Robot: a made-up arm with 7 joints. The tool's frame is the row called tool.
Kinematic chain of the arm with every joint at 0, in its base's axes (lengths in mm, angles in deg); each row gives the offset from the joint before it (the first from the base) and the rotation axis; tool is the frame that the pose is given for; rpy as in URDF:
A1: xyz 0 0 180 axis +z
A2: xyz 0 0 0 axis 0 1 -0.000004
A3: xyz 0 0 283 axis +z
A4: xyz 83 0 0 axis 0 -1 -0.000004
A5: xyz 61 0 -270 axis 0 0.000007 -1
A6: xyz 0 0 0 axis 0 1 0.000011
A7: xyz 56 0 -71 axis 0 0.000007 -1
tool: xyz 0 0 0 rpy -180 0 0
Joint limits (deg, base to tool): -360..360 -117.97..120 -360..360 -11..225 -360..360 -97..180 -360..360
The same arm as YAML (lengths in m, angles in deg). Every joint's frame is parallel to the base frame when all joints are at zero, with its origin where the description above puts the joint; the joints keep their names.
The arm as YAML. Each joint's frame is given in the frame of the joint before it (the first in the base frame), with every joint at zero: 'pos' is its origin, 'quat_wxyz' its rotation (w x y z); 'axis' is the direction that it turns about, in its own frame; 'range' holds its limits. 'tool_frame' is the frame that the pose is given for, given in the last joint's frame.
length_unit: m
angle_unit: deg
joints:
  - joint: A1
    pos: [0.0, 0.0, 0.18]
    quat_wxyz: [1.0, 0.0, 0.0, 0.0]
    axis: [0.0, 0.0, 1.0]
    range: [-360.0, 360.0]
  - joint: A2
    pos: [0.0, 0.0, 0.0]
    quat_wxyz: [1.0, 0.0, 0.0, 0.0]
    axis: [0.0, 1.0, 0.0]
    range: [-117.97, 120.0]
  - joint: A3
    pos: [0.0, 0.0, 0.283]
    quat_wxyz: [1.0, 0.0, 0.0, 0.0]
    axis: [0.0, 0.0, 1.0]
    range: [-360.0, 360.0]
  - joint: A4
    pos: [0.083, 0.0, 0.0]
    quat_wxyz: [1.0, 0.0, 0.0, 0.0]
    axis: [0.0, -1.0, 0.0]
    range: [-11.0, 225.0]
  - joint: A5
    pos: [0.061, 0.0, -0.27]
    quat_wxyz: [1.0, 0.0, 0.0, 0.0]
    axis: [0.0, 0.0, -1.0]
    range: [-360.0, 360.0]
  - joint: A6
    pos: [0.0, 0.0, 0.0]
    quat_wxyz: [1.0, 0.0, 0.0, 0.0]
    axis: [0.0, 1.0, 0.0]
    range: [-97.0, 180.0]
  - joint: A7
    pos: [0.056, 0.0, -0.071]
    quat_wxyz: [1.0, 0.0, 0.0, 0.0]
    axis: [0.0, 0.0, -1.0]
    range: [-360.0, 360.0]
tool_frame:
  pos: [0.0, 0.0, 0.0]
  quat_wxyz: [0.0, 1.0, 0.0, 0.0]

